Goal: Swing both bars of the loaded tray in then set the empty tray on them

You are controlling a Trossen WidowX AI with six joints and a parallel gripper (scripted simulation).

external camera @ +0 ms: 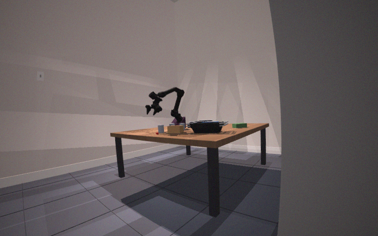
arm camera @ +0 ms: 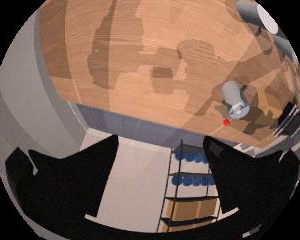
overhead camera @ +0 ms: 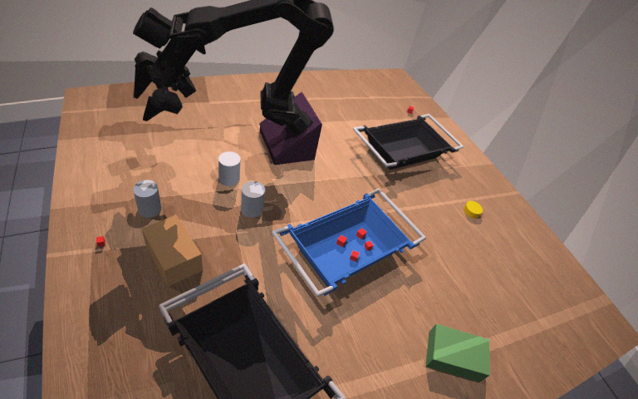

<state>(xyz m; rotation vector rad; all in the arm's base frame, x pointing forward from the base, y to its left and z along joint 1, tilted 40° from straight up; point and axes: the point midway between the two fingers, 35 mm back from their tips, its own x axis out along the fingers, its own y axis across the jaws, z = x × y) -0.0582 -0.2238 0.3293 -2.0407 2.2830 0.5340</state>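
My gripper tip is now 320 mm short of the tan box, 140 mm above it and 10 mm to the left of it. The rest, counted from my gripper tip: black tray: 740 mm to the left, 170 mm ahead, 130 mm below; then green block: 760 mm ahead, 440 mm to the left, 150 mm below; then red cube: 230 mm ahead, 160 mm below, 150 mm to the right.
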